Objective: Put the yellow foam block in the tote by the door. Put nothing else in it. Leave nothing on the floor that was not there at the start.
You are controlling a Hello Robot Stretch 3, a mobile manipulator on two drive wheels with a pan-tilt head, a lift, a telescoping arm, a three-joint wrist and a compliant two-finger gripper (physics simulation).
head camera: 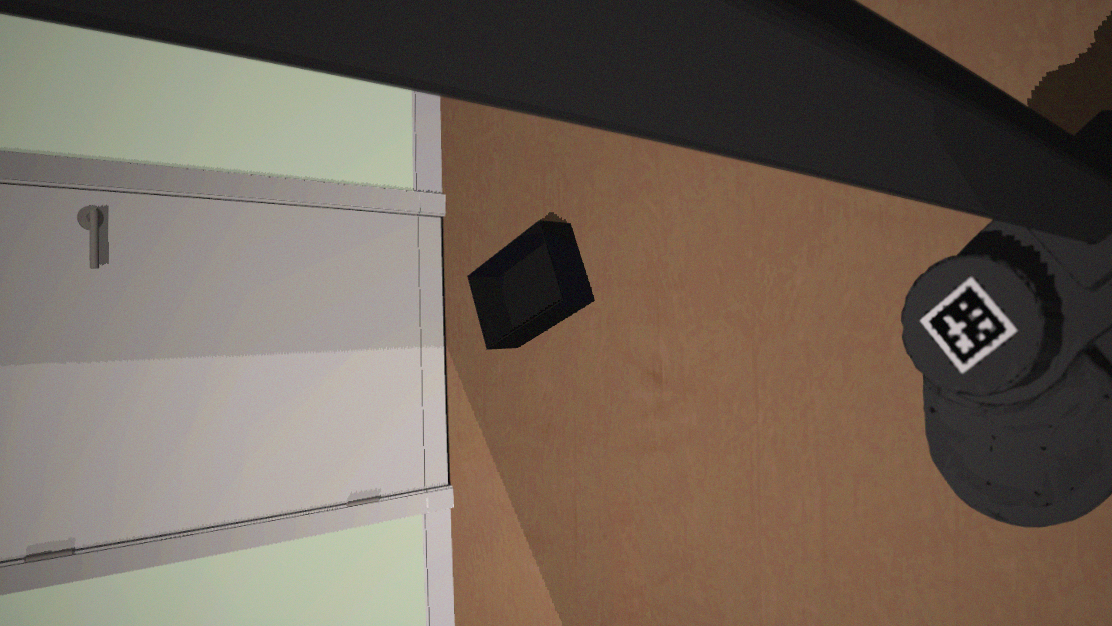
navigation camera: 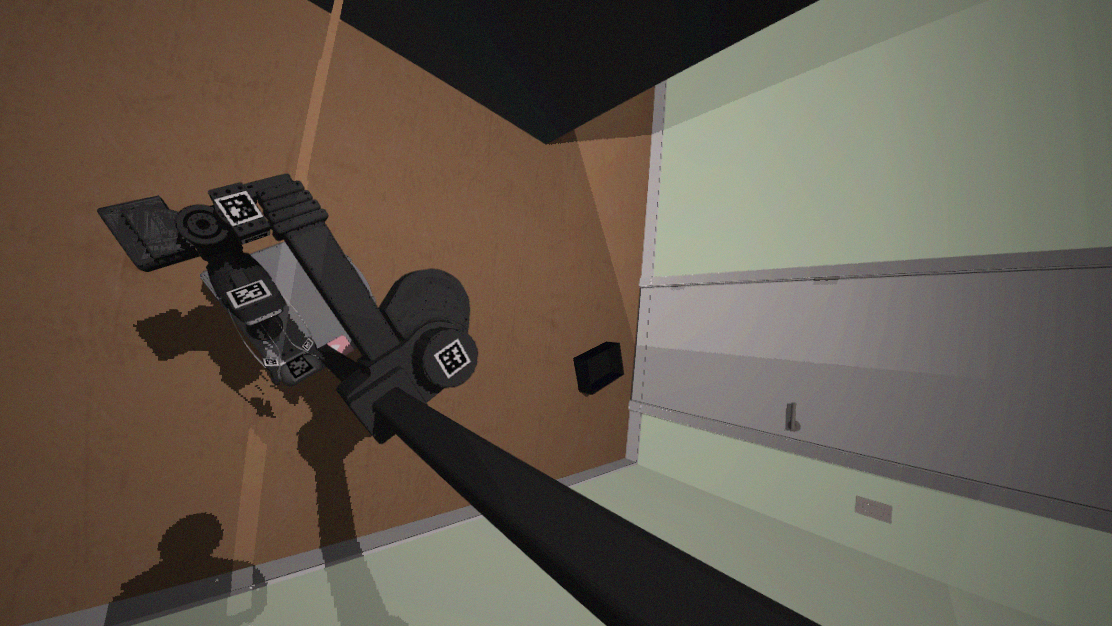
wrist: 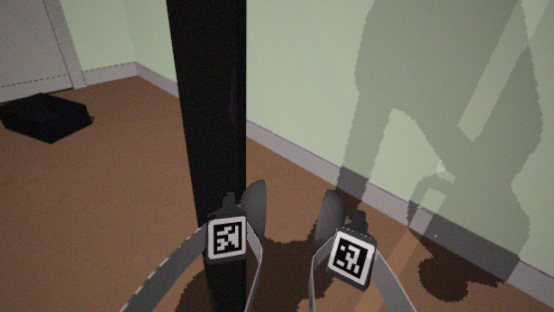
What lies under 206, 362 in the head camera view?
A door.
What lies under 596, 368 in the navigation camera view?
A dark tote.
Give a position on a dark tote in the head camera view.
536, 281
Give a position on a door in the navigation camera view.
At 976, 376
